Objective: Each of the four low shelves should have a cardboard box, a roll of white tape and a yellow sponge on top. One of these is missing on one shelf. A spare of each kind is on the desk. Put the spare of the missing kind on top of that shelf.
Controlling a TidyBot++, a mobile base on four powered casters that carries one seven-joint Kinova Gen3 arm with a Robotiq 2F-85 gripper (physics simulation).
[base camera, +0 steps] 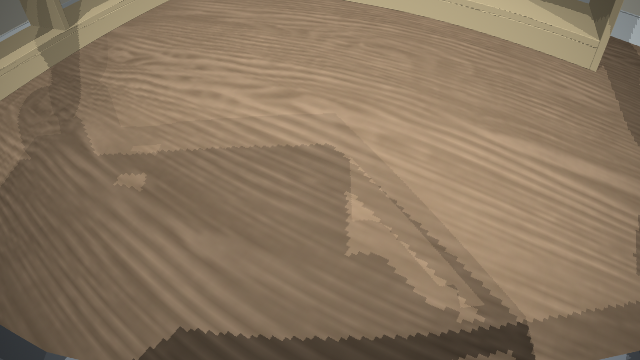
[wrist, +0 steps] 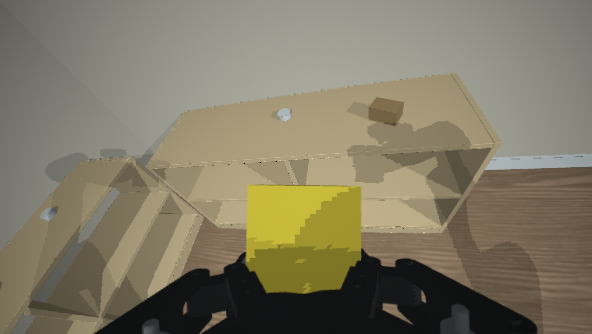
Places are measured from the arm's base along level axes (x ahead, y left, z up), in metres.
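Pixels of known places: gripper, fingertip midpoint: (wrist: 301, 255).
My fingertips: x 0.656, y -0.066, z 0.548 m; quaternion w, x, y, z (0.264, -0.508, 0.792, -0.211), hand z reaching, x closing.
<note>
Ahead of a thing's pixels: the offset from my fingertips to its top centre. Level surfaces: height alone.
My gripper (wrist: 301, 255) is shut on a yellow sponge {0.012 m back, 0.000 m left, 0.072 m up} (wrist: 304, 217), held up in front of the camera in the wrist view. Beyond it stands a low wooden shelf (wrist: 225, 137) (base camera: 500, 30). On its top are a roll of white tape {0.641 m ahead, 0.127 m right, 0.311 m down} (wrist: 284, 114), left of the middle, and a cardboard box {0.405 m ahead, 0.407 m right, 0.285 m down} (wrist: 385, 111) toward the right; no sponge shows on that top. The held sponge hides part of the shelf's open front. A second low shelf (wrist: 30, 250) (base camera: 30, 70) stands at the left, with a roll of white tape {0.731 m ahead, 0.903 m left, 0.311 m down} (wrist: 49, 214) on its top; part of this shelf is outside the wrist view.
The two shelves meet near a corner of the walls. A grey wall (wrist: 325, 45) rises behind them, with a white baseboard (wrist: 545, 161) at the right. Wooden floor {0.945 m down} (wrist: 540, 210) (base camera: 450, 150) lies in front. Shadows of the arm fall on the floor and the shelf.
</note>
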